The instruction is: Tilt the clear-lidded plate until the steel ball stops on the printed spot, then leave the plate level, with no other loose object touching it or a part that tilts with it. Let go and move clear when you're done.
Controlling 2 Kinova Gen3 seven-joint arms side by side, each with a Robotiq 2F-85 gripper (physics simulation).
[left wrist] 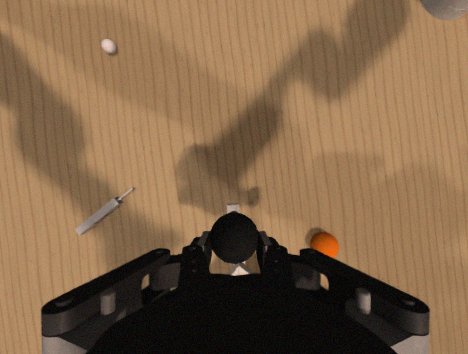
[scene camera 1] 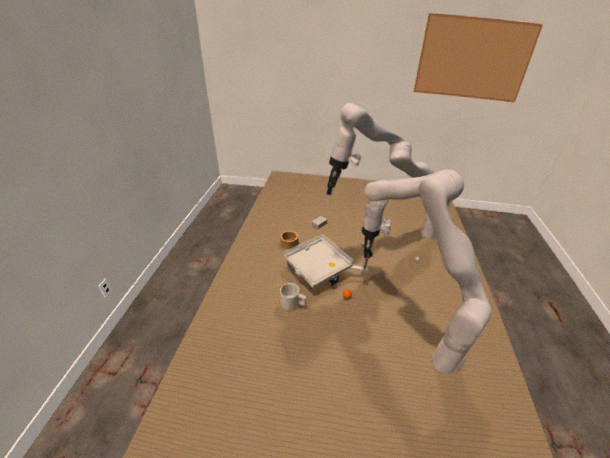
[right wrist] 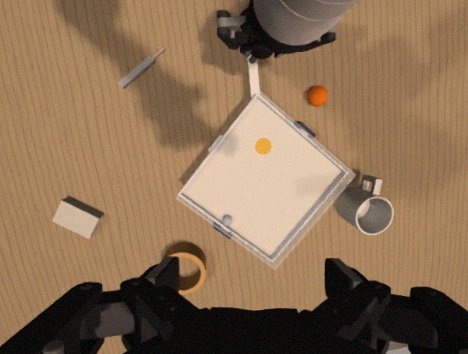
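Observation:
The clear-lidded plate [scene camera 1: 312, 260] [right wrist: 240, 180] stands raised above the table; I cannot tell whether it is exactly level. The steel ball [scene camera 1: 307, 248] [right wrist: 227, 219] is near the plate's lower-left wall in the right wrist view, well away from the orange printed spot [scene camera 1: 331, 264] [right wrist: 263, 146]. A white handle [scene camera 1: 357, 267] [right wrist: 254, 77] sticks out from one corner. My left gripper [scene camera 1: 367, 256] is shut on the black ball knob [left wrist: 234, 237] above the handle's outer end. My right gripper [scene camera 1: 329, 192] [right wrist: 251, 273] is open and empty, high above the table.
A grey mug [scene camera 1: 289, 296] [right wrist: 374, 215] is close beside the plate; contact is unclear. An orange ring-shaped cup [scene camera 1: 289, 240] [right wrist: 201, 272], pale block [scene camera 1: 319, 222] [right wrist: 77, 218], orange ball [scene camera 1: 347, 294] [left wrist: 325, 244] [right wrist: 317, 95], grey tool [left wrist: 100, 216] [right wrist: 137, 72] and small white ball [scene camera 1: 417, 258] [left wrist: 108, 46] lie around.

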